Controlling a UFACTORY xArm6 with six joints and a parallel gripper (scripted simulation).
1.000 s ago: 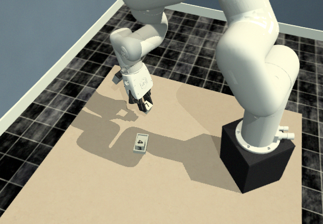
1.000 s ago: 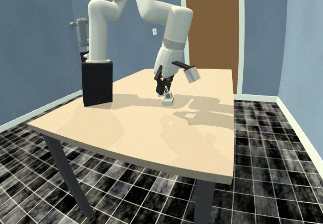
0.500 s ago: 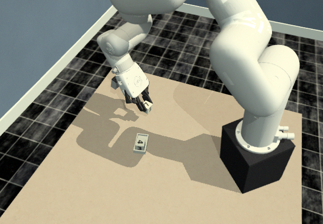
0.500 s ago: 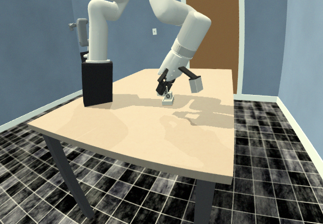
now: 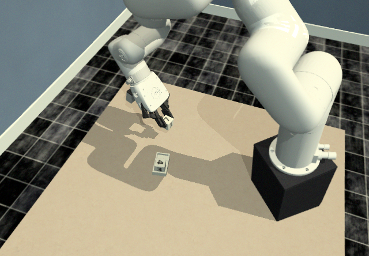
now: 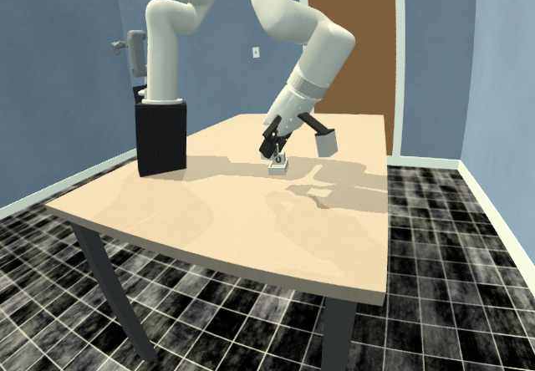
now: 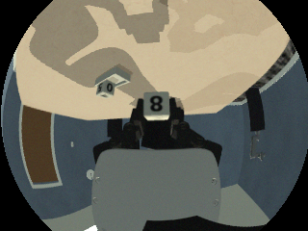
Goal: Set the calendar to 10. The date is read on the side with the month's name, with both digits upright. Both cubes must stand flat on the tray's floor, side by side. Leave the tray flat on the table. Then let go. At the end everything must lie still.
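Now: hand 110 mm to the right of the tray, 90 mm above it and 20 mm past it. The rest, counted from my hand: white cube (20 mm below, 10 mm behind).
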